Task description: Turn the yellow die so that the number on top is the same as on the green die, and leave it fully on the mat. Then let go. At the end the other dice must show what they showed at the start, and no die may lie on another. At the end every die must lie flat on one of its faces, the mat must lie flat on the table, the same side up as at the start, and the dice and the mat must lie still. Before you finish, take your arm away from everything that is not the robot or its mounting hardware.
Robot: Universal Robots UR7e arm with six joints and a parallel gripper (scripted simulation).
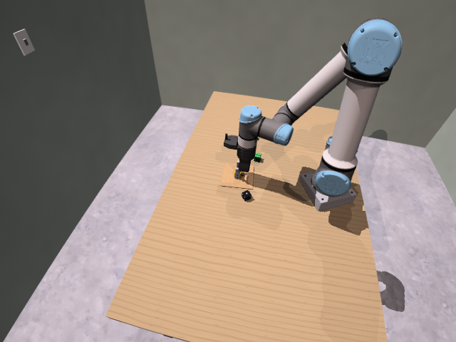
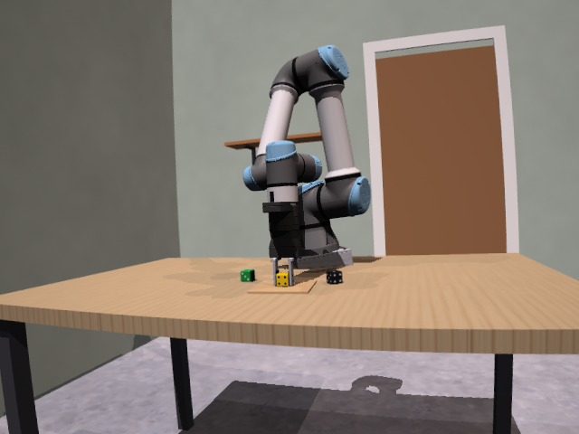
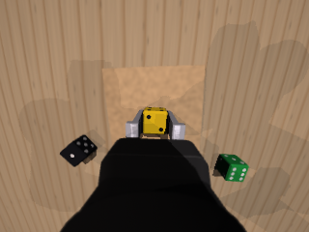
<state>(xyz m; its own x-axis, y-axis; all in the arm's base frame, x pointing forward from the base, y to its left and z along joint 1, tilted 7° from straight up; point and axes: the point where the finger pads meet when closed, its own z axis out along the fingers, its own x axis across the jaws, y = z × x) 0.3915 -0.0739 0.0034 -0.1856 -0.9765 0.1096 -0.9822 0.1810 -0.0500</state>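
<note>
The yellow die lies right at my hand. From my hand the other things lie so: tan mat 2 cm below; green die 10 cm behind, 11 cm to the right, 1 cm below; black die 3 cm behind, 12 cm to the left, 1 cm below.
</note>
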